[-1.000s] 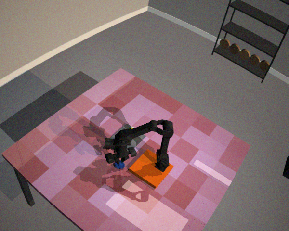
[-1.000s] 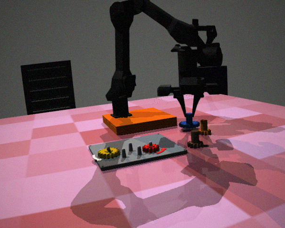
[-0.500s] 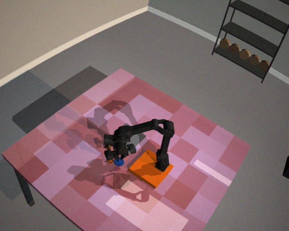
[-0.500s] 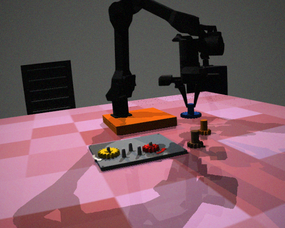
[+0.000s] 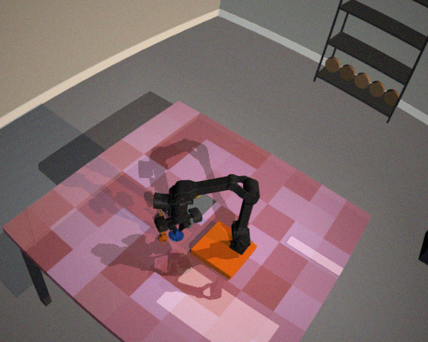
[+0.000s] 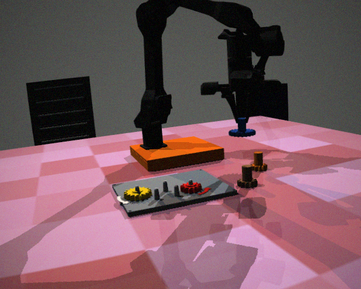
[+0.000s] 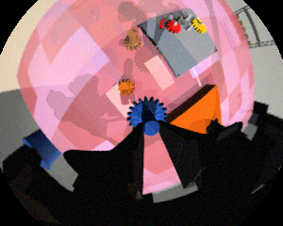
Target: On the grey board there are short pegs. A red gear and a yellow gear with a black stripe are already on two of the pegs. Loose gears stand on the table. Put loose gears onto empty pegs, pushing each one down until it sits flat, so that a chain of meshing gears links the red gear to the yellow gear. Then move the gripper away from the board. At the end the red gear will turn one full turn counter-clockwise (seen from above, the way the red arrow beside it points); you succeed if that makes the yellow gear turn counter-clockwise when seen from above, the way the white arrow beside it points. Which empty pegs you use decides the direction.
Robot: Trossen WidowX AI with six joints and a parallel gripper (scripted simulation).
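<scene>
The red gear is 120 mm ahead of my gripper tip, 200 mm to the right of it and 90 mm below it. The rest, counted from my gripper tip: yellow gear: 90 mm ahead, 300 mm to the right, 80 mm below; then blue gear: 10 mm below.
</scene>
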